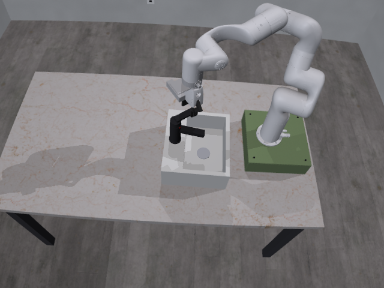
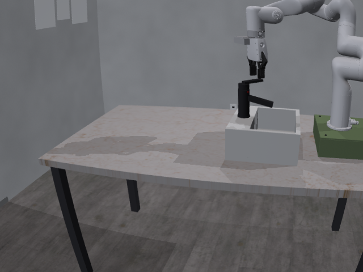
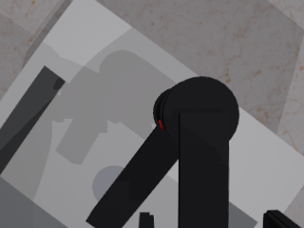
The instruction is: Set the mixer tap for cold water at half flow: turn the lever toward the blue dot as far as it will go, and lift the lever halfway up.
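The lever lies 3 cm below my hand, 2 cm ahead of it and 1 cm to the left of it. From my hand the other things lie so: white sink: 27 cm below, 6 cm behind, 4 cm to the left.
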